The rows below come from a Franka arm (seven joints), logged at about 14 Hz.
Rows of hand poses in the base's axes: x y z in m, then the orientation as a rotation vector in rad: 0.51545 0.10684 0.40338 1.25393 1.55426 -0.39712; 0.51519 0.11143 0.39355 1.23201 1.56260 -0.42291; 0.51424 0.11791 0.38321 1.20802 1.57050 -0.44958; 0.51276 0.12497 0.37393 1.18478 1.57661 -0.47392; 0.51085 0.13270 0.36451 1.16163 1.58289 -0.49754; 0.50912 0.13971 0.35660 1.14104 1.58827 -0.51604; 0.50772 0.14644 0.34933 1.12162 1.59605 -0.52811; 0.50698 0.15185 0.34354 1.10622 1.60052 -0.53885; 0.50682 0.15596 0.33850 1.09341 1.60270 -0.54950; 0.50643 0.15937 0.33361 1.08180 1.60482 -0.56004; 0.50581 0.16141 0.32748 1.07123 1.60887 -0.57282; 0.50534 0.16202 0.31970 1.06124 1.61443 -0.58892; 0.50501 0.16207 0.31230 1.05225 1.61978 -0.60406; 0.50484 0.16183 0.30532 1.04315 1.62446 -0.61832; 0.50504 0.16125 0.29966 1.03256 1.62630 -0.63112
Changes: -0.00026 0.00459 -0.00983 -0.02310 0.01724 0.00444; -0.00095 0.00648 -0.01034 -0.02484 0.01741 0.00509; -0.00148 0.00706 -0.00928 -0.02382 0.01517 0.00505; -0.00191 0.00773 -0.00942 -0.02319 0.01521 0.00532; -0.00173 0.00701 -0.00791 -0.01939 0.01228 0.00581; -0.00140 0.00673 -0.00727 -0.01447 0.01111 0.00881; -0.00074 0.00541 -0.00579 -0.01271 0.00816 0.00592; -0.00016 0.00411 -0.00504 -0.01203 0.00650 0.00366; -0.00039 0.00341 -0.00489 -0.01124 0.00652 0.00290; -0.00062 0.00204 -0.00613 -0.01081 0.00928 0.00161; -0.00047 0.00061 -0.00778 -0.01135 0.01224 -0.00005; -0.00033 0.00005 -0.00740 -0.01031 0.01168 -0.00031; -0.00017 -0.00024 -0.00698 -0.01018 0.01076 0.00001; 0.00020 -0.00058 -0.00566 -0.01158 0.00779 0.00104
